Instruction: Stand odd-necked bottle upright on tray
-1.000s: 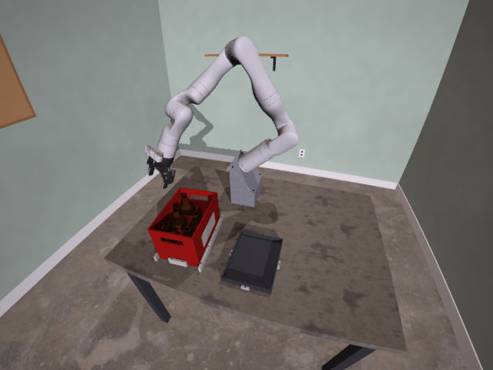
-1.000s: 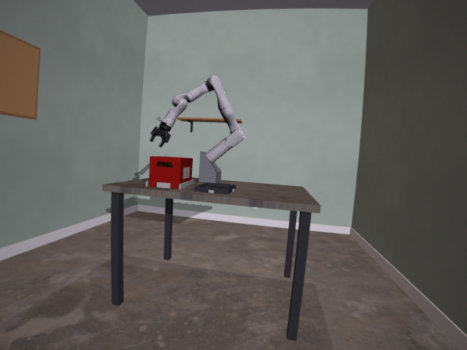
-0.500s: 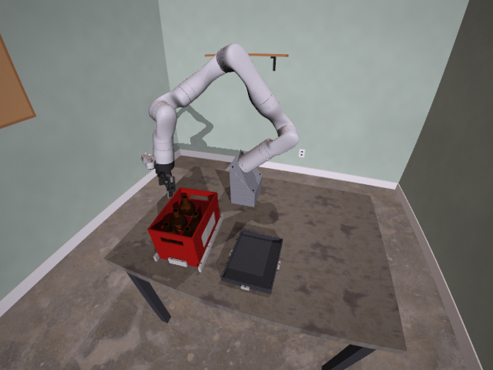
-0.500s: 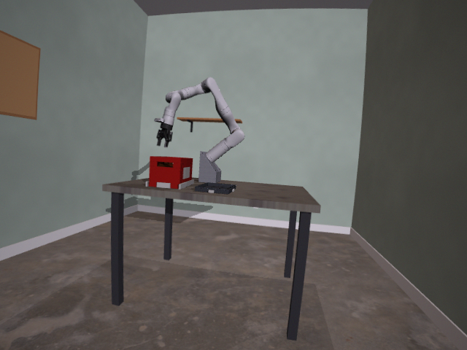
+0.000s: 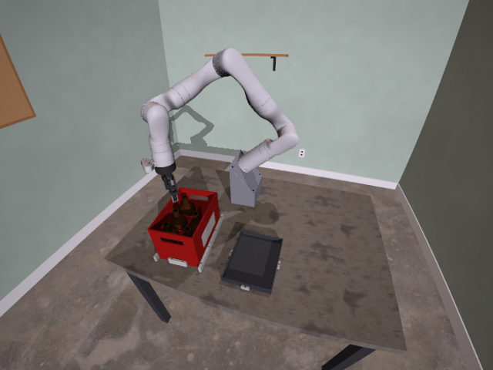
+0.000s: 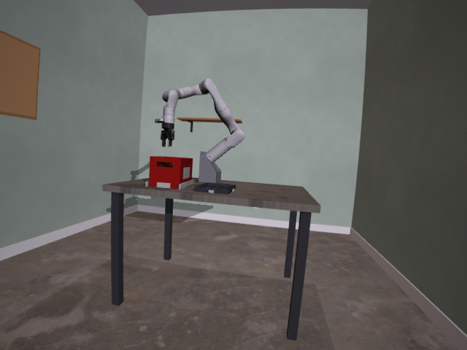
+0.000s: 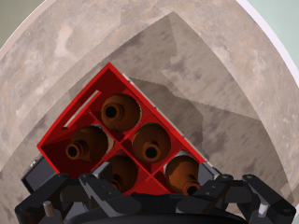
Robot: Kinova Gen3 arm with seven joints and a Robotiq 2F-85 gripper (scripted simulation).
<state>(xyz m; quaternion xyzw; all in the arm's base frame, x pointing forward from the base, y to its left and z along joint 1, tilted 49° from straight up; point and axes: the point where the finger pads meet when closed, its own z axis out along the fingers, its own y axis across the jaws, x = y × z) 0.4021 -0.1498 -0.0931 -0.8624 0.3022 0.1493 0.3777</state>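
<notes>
My hand is 16 cm above the crate and 5 cm to the right of it. Round my hand: dark tray 35 cm to the left, 23 cm below, 3 cm ahead.
</notes>
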